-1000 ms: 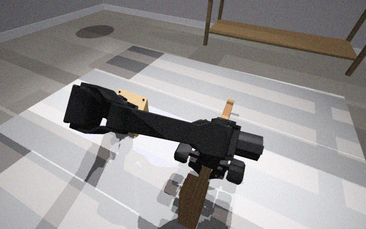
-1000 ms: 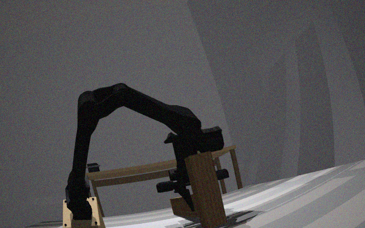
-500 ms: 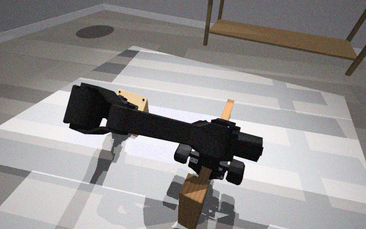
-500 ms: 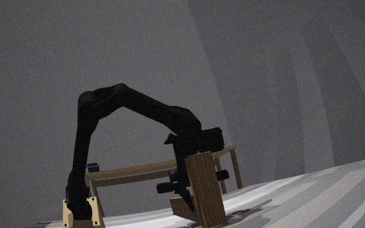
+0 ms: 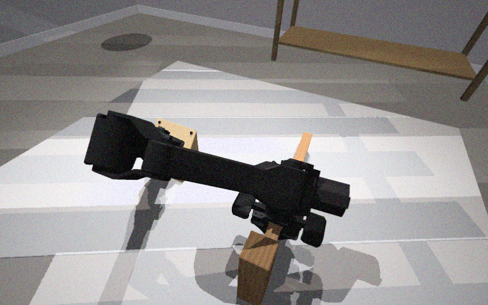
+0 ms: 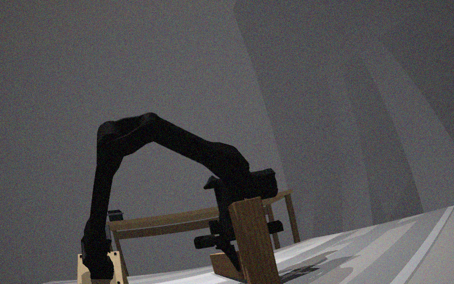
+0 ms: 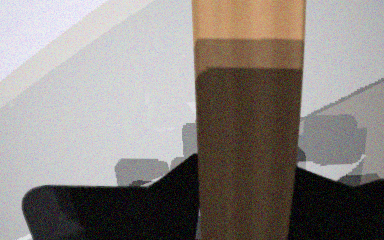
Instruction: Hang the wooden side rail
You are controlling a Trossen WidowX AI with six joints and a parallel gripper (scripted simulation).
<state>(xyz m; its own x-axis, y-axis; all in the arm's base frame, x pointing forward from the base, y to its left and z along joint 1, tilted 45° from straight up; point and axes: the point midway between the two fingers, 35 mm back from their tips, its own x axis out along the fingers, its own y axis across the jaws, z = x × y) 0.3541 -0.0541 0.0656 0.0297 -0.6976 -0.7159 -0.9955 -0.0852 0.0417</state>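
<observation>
Now: the wooden headboard post 1 cm ahead of my gripper tip, 11 cm to the right of it and 5 cm above it.
</observation>
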